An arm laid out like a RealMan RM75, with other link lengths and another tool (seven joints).
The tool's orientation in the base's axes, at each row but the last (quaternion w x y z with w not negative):
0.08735 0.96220 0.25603 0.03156
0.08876 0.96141 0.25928 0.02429
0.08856 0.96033 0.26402 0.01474
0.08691 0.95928 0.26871 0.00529
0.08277 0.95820 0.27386 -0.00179
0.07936 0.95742 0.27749 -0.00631
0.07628 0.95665 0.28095 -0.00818
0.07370 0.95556 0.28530 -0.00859
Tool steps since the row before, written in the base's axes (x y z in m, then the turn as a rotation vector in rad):
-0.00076 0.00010 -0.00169 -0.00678 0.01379 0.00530
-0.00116 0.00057 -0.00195 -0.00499 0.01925 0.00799
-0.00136 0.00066 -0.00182 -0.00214 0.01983 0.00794
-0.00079 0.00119 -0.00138 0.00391 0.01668 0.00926
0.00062 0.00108 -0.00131 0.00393 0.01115 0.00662
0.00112 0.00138 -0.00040 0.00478 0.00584 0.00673
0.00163 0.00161 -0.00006 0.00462 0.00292 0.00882
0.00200 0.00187 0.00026 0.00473 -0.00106 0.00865
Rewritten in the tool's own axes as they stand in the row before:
-0.00064 -0.00077 0.00157 0.00108 -0.01410 -0.00802
-0.00072 -0.00142 0.00172 0.00537 -0.01736 -0.01136
-0.00080 -0.00157 0.00158 0.00812 -0.01642 -0.01119
-0.00001 -0.00164 0.00112 0.01162 -0.01044 -0.01163
0.00116 -0.00078 0.00115 0.00887 -0.00622 -0.00814
0.00170 -0.00061 0.00022 0.00676 -0.00132 -0.00740
0.00224 -0.00047 -0.00014 0.00494 0.00131 -0.00903
0.00268 -0.00042 -0.00048 0.00288 0.00464 -0.00828

